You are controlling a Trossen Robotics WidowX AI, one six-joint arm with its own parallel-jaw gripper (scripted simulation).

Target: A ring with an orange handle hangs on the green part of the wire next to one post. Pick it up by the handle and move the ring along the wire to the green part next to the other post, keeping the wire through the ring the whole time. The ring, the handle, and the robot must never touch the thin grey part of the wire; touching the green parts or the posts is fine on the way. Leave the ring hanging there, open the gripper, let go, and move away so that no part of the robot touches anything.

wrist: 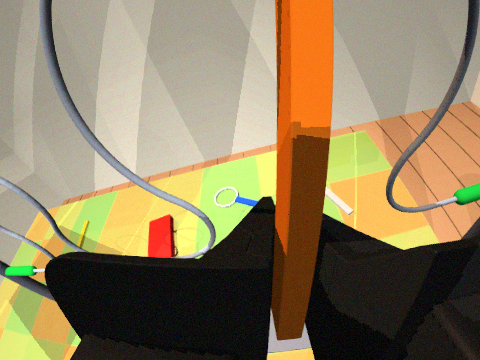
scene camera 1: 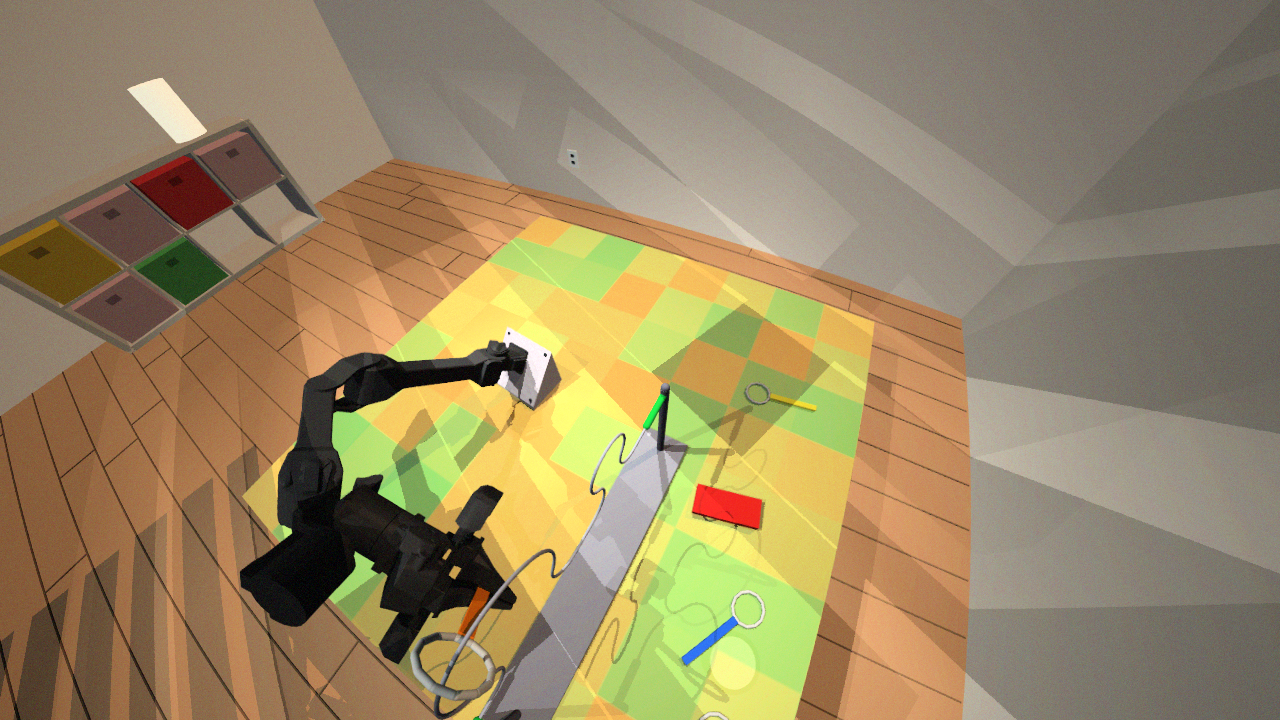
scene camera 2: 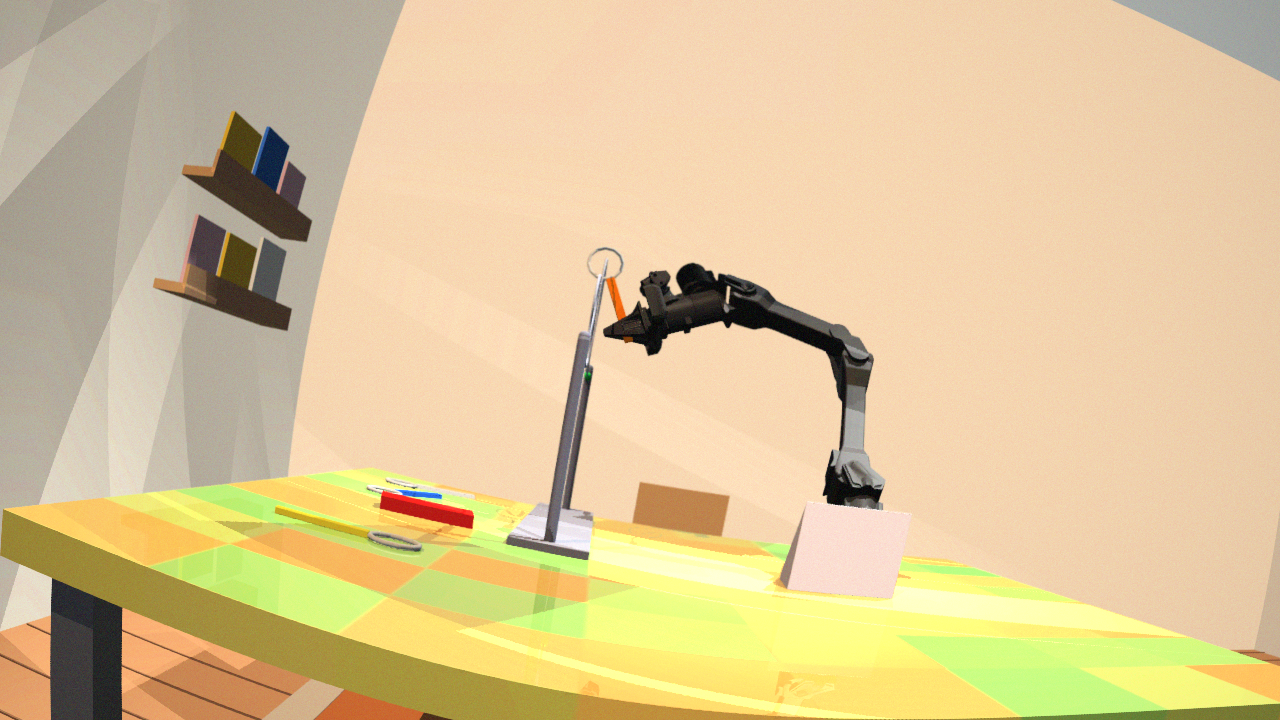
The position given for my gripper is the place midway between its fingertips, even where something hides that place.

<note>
I see my gripper [scene camera 1: 514,603], a blue-handled ring [scene camera 1: 732,621] and a yellow-handled ring [scene camera 2: 373,535].
My gripper also shows in the wrist view [wrist: 275,206] and in scene camera 2 [scene camera 2: 603,333].
</note>
